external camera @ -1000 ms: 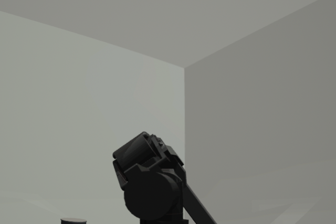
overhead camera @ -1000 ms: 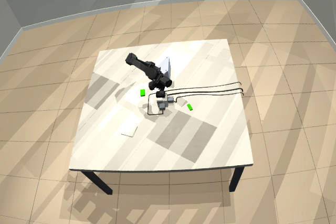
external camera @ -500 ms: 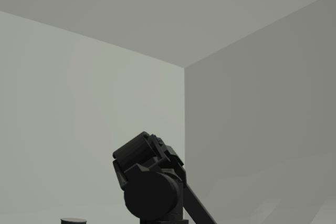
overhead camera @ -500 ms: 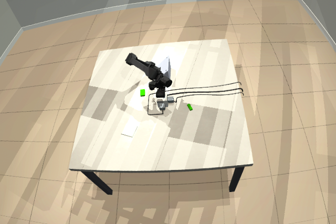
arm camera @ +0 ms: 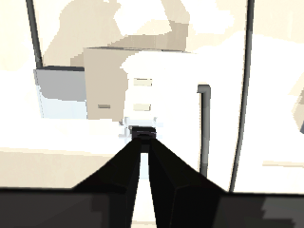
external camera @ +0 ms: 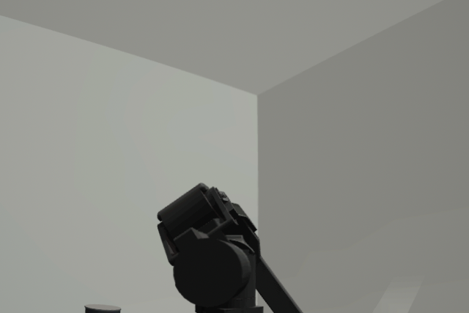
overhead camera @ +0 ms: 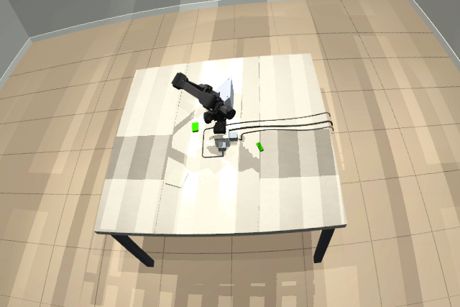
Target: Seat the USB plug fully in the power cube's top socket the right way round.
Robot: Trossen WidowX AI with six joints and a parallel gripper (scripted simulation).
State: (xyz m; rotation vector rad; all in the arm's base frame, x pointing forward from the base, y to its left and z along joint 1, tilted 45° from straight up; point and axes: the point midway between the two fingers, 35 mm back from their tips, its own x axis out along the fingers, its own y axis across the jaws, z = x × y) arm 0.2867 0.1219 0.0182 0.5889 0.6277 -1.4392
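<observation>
My gripper tip is 40 mm above the grey socket frame and 10 mm to the right of it. Also, from my gripper tip: white card 250 mm ahead, 240 mm to the right, 100 mm below; dark USB plug 10 mm below.
</observation>
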